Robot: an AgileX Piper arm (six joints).
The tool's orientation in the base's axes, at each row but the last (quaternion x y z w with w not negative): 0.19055, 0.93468, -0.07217, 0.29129; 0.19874, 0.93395, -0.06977, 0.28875; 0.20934, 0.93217, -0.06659, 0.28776; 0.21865, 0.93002, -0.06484, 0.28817; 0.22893, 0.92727, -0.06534, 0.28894; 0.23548, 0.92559, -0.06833, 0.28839; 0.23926, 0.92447, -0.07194, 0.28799; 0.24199, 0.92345, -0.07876, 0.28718; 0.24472, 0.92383, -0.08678, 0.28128
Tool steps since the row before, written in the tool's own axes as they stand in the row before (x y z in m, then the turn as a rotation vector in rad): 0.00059, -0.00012, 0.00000, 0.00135, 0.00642, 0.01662; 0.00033, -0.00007, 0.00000, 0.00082, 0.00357, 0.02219; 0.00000, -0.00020, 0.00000, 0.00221, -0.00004, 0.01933; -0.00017, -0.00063, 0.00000, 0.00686, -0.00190, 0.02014; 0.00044, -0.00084, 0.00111, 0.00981, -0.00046, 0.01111; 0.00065, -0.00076, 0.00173, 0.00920, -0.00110, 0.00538; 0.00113, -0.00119, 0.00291, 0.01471, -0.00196, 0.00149; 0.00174, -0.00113, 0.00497, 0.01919, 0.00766, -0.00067; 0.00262, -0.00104, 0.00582, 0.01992, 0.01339, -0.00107
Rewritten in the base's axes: -0.00049, 0.00008, -0.00033, 0.01013, 0.00222, -0.01455; -0.00028, 0.00005, -0.00019, 0.01220, -0.00191, -0.01879; -0.00009, -0.00018, 0.00000, 0.00816, -0.00399, -0.01720; -0.00015, -0.00063, 0.00009, 0.00432, -0.00414, -0.02051; -0.00015, -0.00086, -0.00117, -0.00174, 0.00057, -0.01472; 0.00004, -0.00086, -0.00180, -0.00447, 0.00127, -0.00965; 0.00006, -0.00138, -0.00304, -0.01079, 0.00378, -0.00958; 0.00064, -0.00170, -0.00507, -0.01034, 0.01457, -0.01041; 0.00036, -0.00158, -0.00626, -0.00818, 0.01994, -0.01062
